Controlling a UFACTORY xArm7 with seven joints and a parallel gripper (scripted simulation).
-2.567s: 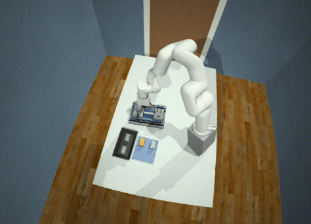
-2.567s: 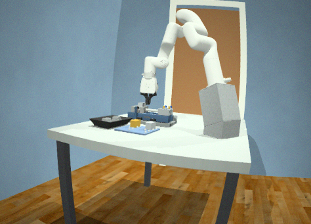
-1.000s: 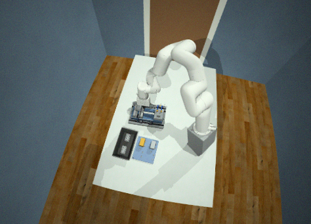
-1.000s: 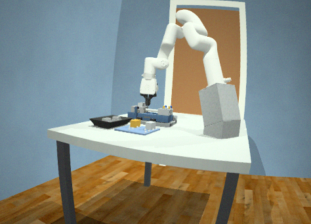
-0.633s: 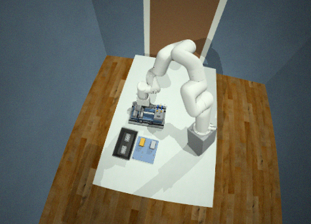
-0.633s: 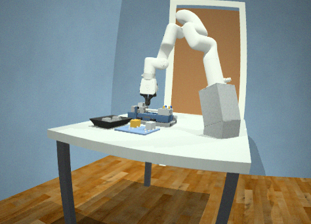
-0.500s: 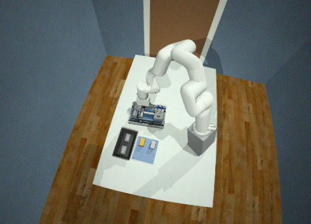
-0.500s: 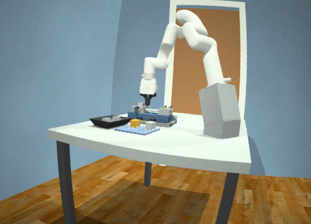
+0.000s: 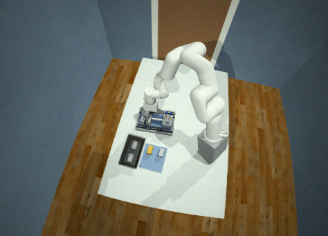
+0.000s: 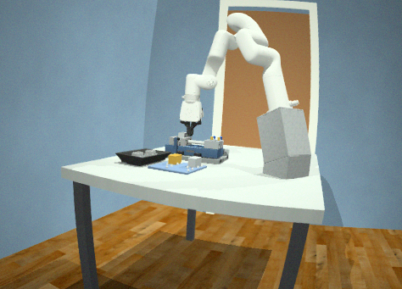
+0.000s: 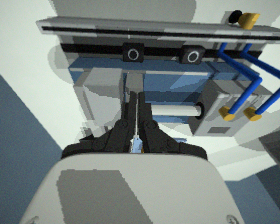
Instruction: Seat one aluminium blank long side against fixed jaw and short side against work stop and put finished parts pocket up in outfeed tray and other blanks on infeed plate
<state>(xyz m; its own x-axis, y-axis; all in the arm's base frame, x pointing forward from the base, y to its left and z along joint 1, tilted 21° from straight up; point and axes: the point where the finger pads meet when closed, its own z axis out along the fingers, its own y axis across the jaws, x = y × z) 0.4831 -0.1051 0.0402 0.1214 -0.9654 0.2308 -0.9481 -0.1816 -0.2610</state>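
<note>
The fixed jaw lies 60 mm ahead of my hand, 40 mm to the left of it and 40 mm below it. From my hand the other things lie so: vise: 80 mm below, 40 mm behind, 30 mm to the left; then hosed end block: 140 mm behind, 40 mm below, 20 mm to the left; then grey rail: 90 mm below, 60 mm to the right, 30 mm behind.
</note>
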